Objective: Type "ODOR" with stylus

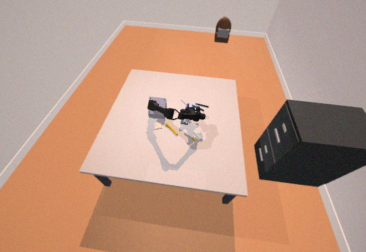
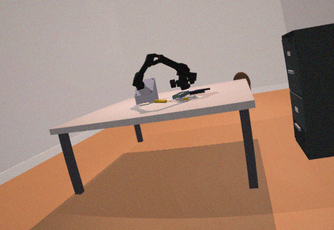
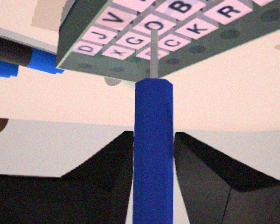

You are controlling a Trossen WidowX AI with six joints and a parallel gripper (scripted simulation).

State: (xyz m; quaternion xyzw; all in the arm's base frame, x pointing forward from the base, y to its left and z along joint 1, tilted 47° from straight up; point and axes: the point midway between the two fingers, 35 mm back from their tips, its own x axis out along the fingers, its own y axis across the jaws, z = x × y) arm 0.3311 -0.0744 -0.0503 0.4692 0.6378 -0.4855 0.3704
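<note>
The black marker is 12 cm ahead of my gripper tip, 5 cm to the right of it and 6 cm below it. From my gripper tip the other things lie so: notepad (29 cm behind, 16 cm to the right, 7 cm below); blue stylus (1 cm below); yellow pencil (15 cm behind, 20 cm to the right, 6 cm below).
</note>
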